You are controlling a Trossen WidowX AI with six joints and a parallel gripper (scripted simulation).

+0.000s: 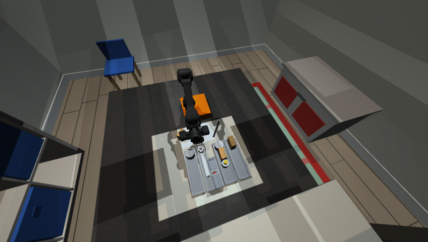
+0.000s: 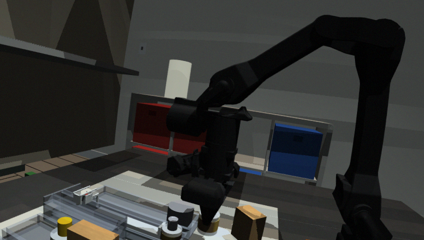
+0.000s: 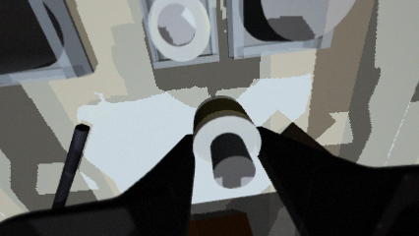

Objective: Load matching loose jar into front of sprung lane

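My gripper tip is now 22 cm short of the sprung lane, 5 cm to the right of it and 5 cm above it. From my gripper tip the other things lie so: black rod 7 cm behind, 17 cm to the left, 7 cm below; red mark 25 cm ahead, 6 cm to the left.
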